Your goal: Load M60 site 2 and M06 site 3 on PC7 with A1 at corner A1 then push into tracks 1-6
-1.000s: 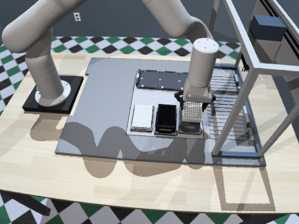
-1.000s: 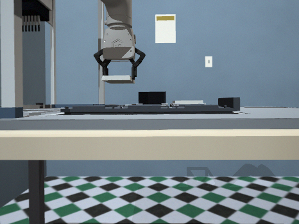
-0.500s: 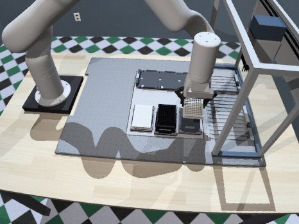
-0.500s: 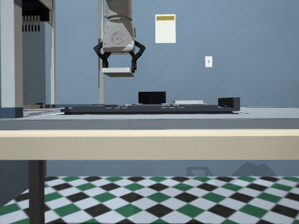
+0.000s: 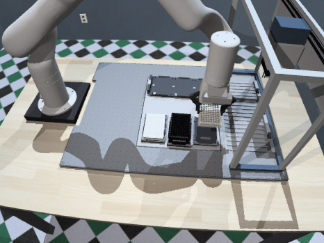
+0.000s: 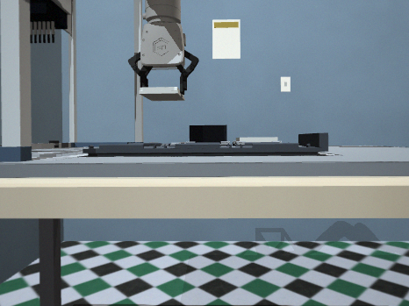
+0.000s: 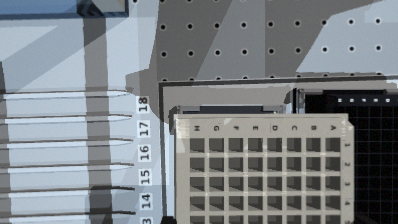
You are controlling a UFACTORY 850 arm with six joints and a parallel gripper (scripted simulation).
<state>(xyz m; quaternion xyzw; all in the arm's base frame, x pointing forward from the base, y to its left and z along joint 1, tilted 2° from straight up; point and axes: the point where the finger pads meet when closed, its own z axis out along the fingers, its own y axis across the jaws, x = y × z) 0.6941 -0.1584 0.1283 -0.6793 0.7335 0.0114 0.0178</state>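
Right now the carrier PC7 is 26 cm to the left of my hand, 13 cm below it and 9 cm behind it. The rest, counted from my hand: nest S3: 14 cm below; plate: 1 cm below; nest S1: 22 cm behind, 14 cm below, 1 cm to the left.
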